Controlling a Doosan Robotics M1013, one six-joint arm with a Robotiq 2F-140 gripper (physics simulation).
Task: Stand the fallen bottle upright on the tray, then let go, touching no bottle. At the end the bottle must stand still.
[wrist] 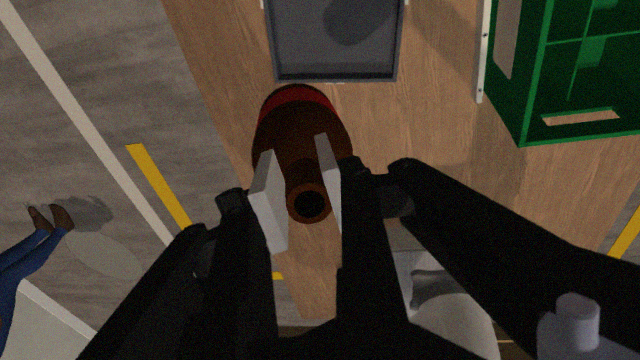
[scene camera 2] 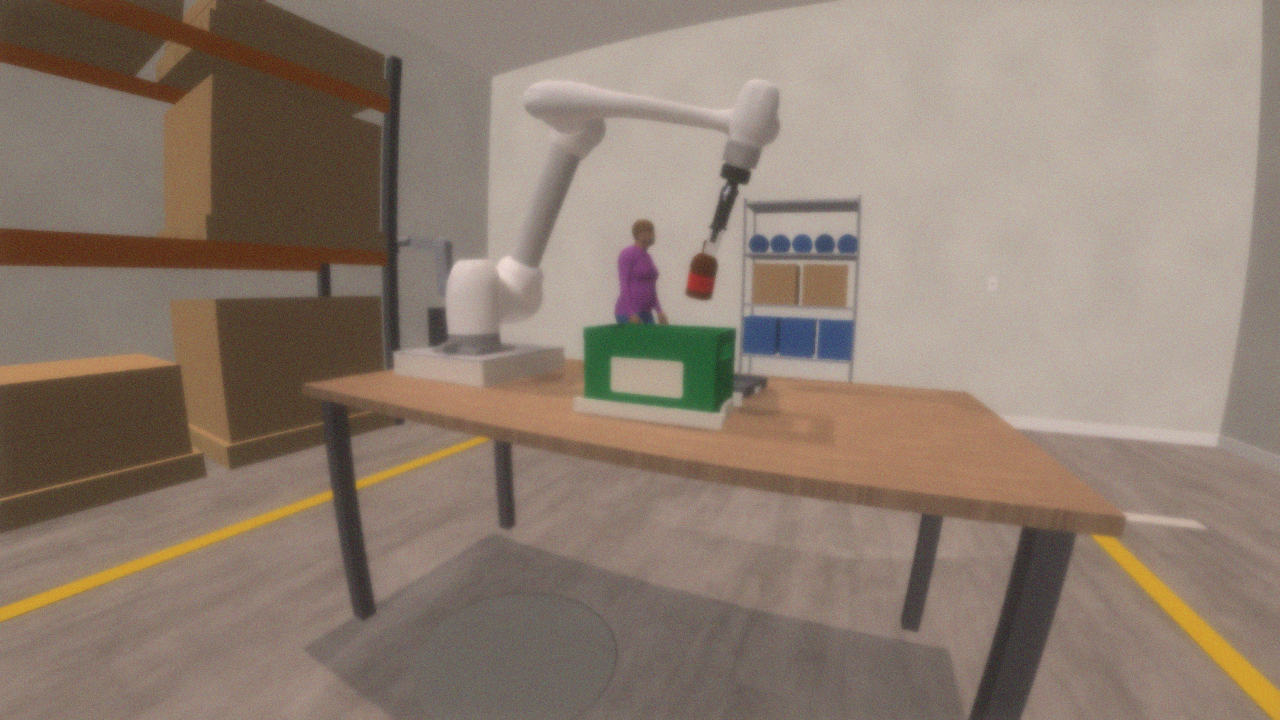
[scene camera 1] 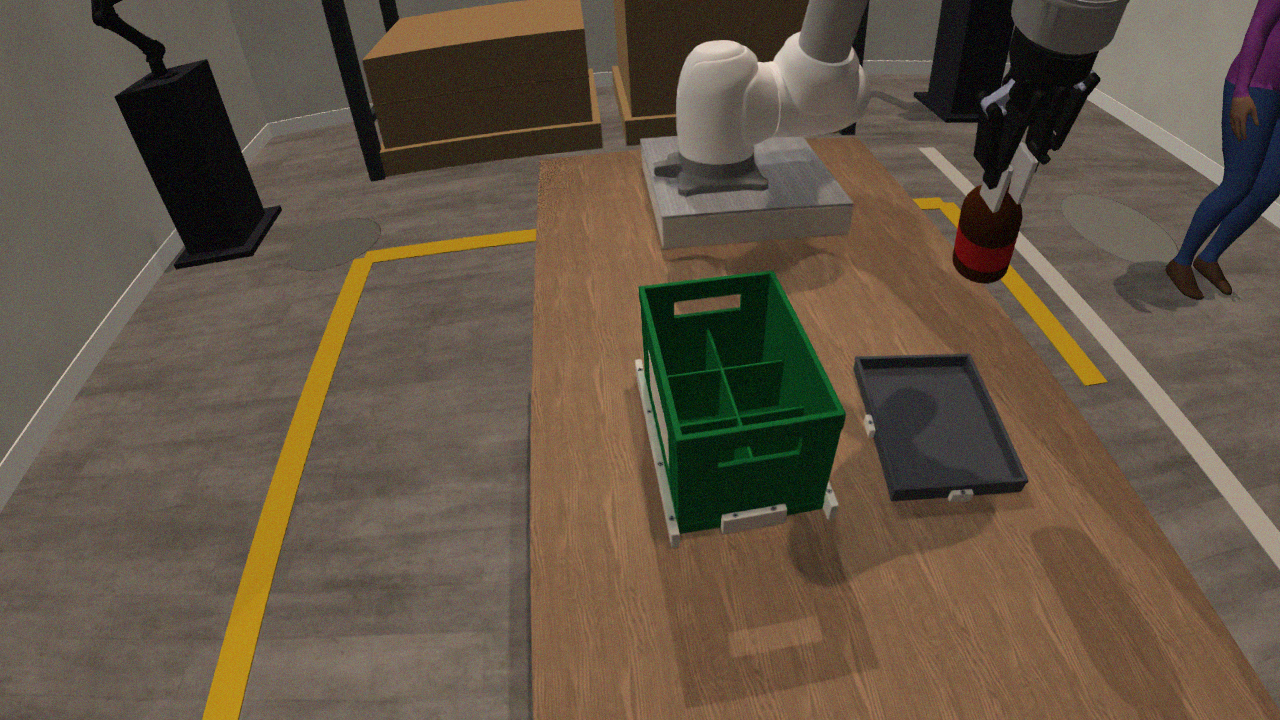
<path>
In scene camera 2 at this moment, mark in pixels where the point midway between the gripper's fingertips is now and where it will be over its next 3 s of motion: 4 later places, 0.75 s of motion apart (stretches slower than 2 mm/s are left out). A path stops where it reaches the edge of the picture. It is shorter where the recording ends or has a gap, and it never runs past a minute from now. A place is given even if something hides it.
My gripper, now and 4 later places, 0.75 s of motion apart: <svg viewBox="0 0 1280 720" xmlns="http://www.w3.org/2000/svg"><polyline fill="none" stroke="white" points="710,253 784,281 749,271 724,294 719,322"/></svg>
</path>
